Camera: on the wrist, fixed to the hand. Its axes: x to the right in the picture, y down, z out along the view.
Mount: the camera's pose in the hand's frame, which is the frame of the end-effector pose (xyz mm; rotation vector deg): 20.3 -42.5 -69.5 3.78 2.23 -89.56
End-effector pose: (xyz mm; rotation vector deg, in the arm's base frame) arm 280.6 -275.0 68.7 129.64 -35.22 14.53
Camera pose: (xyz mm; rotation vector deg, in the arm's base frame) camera 320.1 -206.6 97.2 121.79 69.82 -26.46
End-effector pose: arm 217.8 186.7 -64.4 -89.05 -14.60 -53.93
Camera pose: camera 174.8 126.6 -24.5 -61.03 -90.26 -118.35
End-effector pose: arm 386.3 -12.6 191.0 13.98 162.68 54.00
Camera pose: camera 349.1 -82.5 218.9 -95.16 114.87 22.80
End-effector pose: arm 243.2 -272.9 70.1 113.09 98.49 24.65
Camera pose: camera 174.1 -238.5 103.2 11.49 150.26 -10.13
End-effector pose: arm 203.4 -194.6 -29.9 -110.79 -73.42 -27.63
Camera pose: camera 180.2 -225.7 44.6 -27.55 -144.70 -64.84
